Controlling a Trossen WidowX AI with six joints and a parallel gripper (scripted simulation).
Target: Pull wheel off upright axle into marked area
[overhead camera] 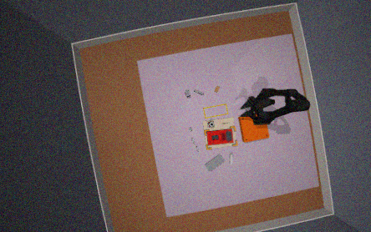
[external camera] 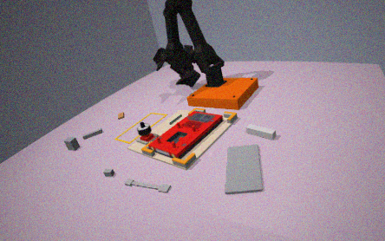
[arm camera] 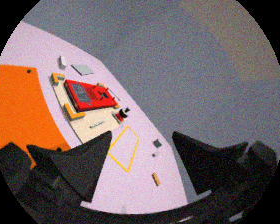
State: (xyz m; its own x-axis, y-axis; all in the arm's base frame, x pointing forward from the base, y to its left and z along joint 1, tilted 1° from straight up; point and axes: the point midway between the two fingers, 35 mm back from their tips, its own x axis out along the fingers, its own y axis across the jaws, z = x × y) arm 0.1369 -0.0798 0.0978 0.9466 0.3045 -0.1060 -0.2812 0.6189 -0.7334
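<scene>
Right now the wheel is 19 cm ahead of my gripper tip, 9 cm below it and 7 cm to the left of it.
</scene>
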